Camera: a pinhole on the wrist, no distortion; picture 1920 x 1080 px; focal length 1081.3 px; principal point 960.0 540.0 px. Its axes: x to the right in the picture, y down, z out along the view. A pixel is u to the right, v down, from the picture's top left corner.
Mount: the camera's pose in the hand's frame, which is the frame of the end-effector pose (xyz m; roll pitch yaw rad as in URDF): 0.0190 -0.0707 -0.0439 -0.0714 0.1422 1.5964
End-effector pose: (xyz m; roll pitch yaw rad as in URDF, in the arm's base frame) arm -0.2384 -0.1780 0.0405 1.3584 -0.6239 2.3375
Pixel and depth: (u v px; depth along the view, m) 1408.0 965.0 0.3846
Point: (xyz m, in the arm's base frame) 0.1262 -0.1712 0.1034
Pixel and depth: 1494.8 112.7 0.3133
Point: -0.0721 -0.0350 0.2546
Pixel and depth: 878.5 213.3 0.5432
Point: 0.0764 0.2226 0.1878
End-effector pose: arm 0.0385 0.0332 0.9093 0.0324 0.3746 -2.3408
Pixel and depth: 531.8 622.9 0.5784
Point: -0.2303 0.0953 1.4433
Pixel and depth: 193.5 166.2 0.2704
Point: -0.2511 0.0614 1.1062
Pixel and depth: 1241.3 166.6 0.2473
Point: -0.0491 -0.0917 1.0629
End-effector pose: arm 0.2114 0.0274 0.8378 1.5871 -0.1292 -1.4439
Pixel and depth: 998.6 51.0 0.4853
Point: -0.2086 -0.2252 0.8782
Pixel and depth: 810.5 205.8 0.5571
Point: -0.2924 -0.1970 0.7861
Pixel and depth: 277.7 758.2 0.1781
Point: 0.0690 0.0157 0.6749
